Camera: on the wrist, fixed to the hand. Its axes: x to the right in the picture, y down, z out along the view.
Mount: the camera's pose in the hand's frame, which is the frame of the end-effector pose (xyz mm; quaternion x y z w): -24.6 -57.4 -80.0 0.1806 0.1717 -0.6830 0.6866
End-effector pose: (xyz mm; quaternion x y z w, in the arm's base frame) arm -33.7 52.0 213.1 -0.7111 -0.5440 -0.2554 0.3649
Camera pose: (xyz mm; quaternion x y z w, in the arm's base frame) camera -92.9 -18.1 256.5 -0.0069 -0.8427 -0.4484 0.2979
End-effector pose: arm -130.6 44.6 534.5 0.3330 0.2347 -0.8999 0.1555
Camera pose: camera -95.6 138.0 515.9 -0.2509 -0.2528 0.7093 0.6083
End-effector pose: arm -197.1 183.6 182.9 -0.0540 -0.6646 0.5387 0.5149
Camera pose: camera -98.6 197.3 202.9 0.4174 -0.3075 0.1290 0.8454
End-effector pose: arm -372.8 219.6 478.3 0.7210 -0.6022 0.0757 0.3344
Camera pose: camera -303.0 288.5 504.5 0.9537 0.1501 0.0561 0.2545
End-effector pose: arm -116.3 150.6 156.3 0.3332 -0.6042 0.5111 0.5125
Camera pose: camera -34.6 209.7 144.7 0.6463 -0.0070 0.1672 0.7445
